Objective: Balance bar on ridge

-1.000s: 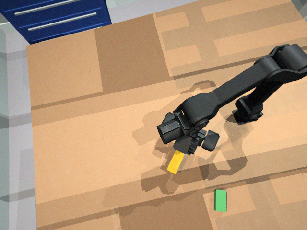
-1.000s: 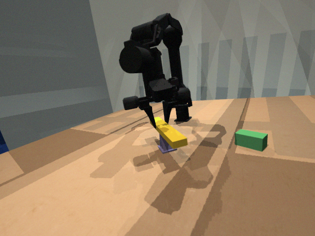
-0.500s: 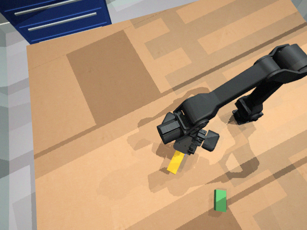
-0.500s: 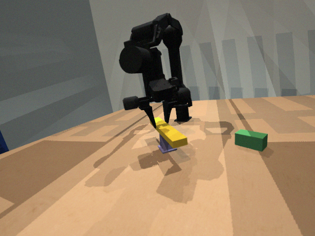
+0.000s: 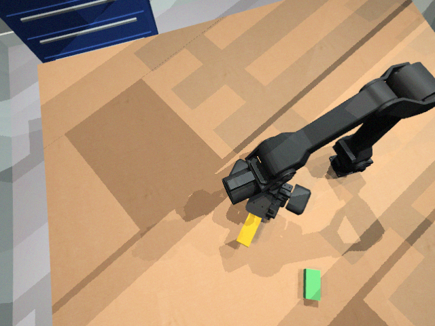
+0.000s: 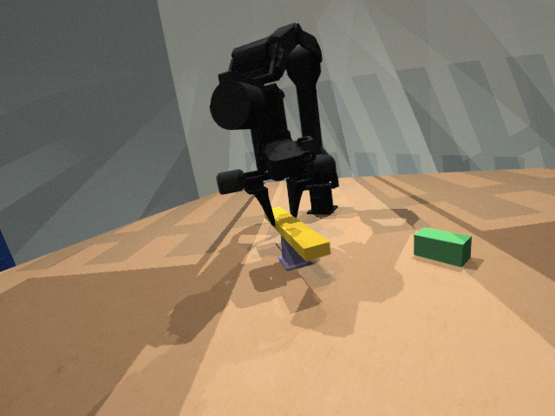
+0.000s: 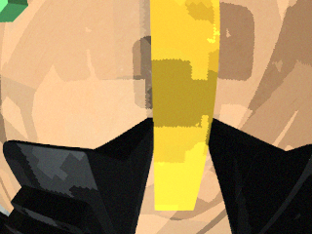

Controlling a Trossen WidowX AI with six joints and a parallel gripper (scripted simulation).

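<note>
Now: gripper tip 2 cm short of the yellow bar and 2 cm to the right of it. The rest, counted from my gripper tip: green block 4 cm behind, 23 cm to the left, 4 cm below.
</note>
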